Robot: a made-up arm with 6 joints.
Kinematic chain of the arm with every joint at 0, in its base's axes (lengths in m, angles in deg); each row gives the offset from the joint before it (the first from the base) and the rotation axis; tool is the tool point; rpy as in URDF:
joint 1: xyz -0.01 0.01 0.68 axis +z
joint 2: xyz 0 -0.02 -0.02 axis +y
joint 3: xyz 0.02 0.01 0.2 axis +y
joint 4: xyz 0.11 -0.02 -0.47 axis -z
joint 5: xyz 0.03 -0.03 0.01 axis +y
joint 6: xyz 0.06 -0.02 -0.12 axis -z
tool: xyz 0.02 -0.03 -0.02 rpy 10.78 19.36 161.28
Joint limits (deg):
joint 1: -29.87..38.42
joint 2: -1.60..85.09
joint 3: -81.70..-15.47
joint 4: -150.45..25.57
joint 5: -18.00..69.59
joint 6: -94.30..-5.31
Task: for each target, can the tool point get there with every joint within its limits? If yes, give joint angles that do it. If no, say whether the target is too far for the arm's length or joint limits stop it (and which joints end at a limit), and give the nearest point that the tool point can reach.
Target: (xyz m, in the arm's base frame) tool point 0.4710 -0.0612 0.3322
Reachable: yes | joints -4.15 21.55 -45.76 -100.67 48.94 -74.50
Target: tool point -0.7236 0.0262 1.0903
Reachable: no: joint limits stop it (at a limit: joint 2, joint 3, joint 4, joint 5) | nearest point -0.3522 0.0178 0.4730 | short by 0.720 m
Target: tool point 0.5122 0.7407 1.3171
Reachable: no: too far | nearest point 0.4256 0.4352 1.0500 | short by 0.415 m
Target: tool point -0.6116 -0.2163 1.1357
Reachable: no: joint limits stop it (at a limit: joint 2, joint 3, joint 4, joint 5) | nearest point -0.3303 -0.1105 0.4731 | short by 0.728 m
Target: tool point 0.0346 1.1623 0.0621
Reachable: no: too far | nearest point 0.3049 0.4384 0.2517 | short by 0.796 m
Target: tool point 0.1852 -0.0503 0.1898
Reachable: yes | joints 8.52 33.46 -29.68 -12.01 52.80 -48.57
